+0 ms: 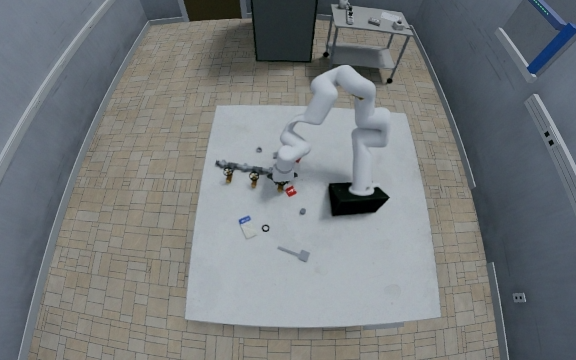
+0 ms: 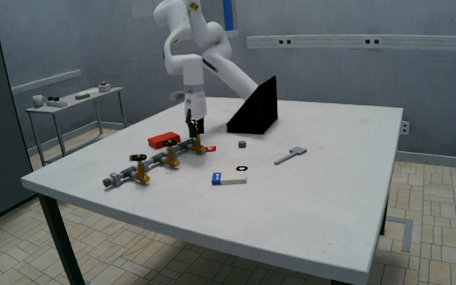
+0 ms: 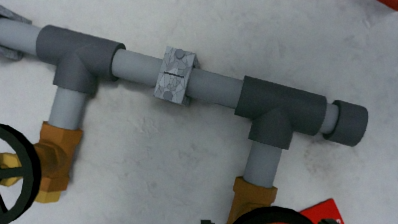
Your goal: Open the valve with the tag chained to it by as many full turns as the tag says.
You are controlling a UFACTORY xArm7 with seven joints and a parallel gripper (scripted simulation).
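Now: hand 90 mm above the red tag, 40 mm past it and 30 mm to the right of it. From my hand the other things lie so: white box (200 mm to the left, 190 mm ahead, 90 mm below); red block (210 mm to the right, 80 mm below, 80 mm behind); grey flat tool (360 mm to the left, 90 mm below, 30 mm behind).
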